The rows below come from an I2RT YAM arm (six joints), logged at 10 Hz.
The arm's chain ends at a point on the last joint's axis. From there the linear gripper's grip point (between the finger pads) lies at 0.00 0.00 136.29 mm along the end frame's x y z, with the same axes.
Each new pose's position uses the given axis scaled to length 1; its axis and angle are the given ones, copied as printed.
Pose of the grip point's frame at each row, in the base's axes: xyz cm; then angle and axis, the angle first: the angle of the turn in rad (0 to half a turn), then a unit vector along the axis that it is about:
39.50 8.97 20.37 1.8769 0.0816 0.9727 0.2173
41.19 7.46 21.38 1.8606 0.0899 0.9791 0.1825
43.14 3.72 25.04 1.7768 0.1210 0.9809 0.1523
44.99 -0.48 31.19 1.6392 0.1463 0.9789 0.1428
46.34 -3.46 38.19 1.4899 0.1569 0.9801 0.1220
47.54 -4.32 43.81 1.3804 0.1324 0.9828 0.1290
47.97 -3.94 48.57 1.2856 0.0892 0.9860 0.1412
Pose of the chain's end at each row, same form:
26.54 6.28 23.64 1.8769 0.0816 0.9727 0.2173
28.11 5.50 24.69 1.8606 0.0899 0.9791 0.1825
29.75 2.88 27.45 1.7768 0.1210 0.9809 0.1523
31.38 -0.53 31.82 1.6392 0.1463 0.9789 0.1428
32.79 -2.83 36.90 1.4899 0.1569 0.9801 0.1220
34.20 -3.95 41.05 1.3804 0.1324 0.9828 0.1290
34.95 -4.14 44.54 1.2856 0.0892 0.9860 0.1412

